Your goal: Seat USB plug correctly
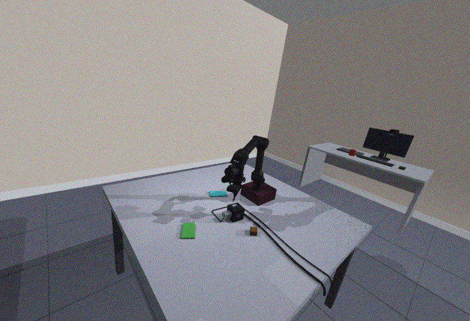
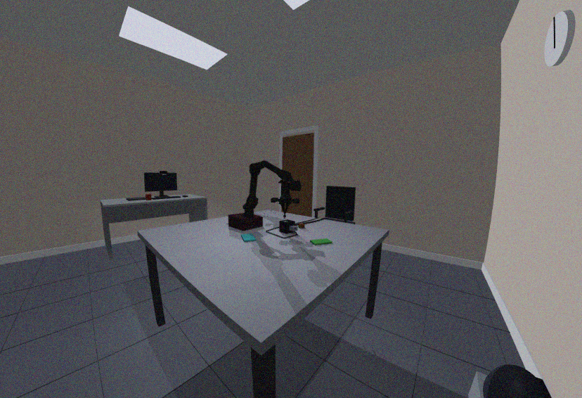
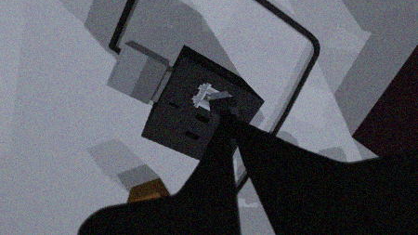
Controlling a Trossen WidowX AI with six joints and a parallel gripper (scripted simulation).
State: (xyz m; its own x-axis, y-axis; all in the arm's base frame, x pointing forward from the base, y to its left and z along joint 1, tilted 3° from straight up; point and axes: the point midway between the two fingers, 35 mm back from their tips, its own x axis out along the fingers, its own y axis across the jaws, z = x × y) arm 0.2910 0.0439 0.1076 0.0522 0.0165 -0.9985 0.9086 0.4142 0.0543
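Right now the dark USB plug is 2 cm below my gripper tip. Also, from my gripper tip: teal pad (24 cm to the right, 13 cm below, 10 cm behind); then brown block (19 cm to the left, 12 cm below, 3 cm ahead); then USB socket (7 cm below, 1 cm to the left).
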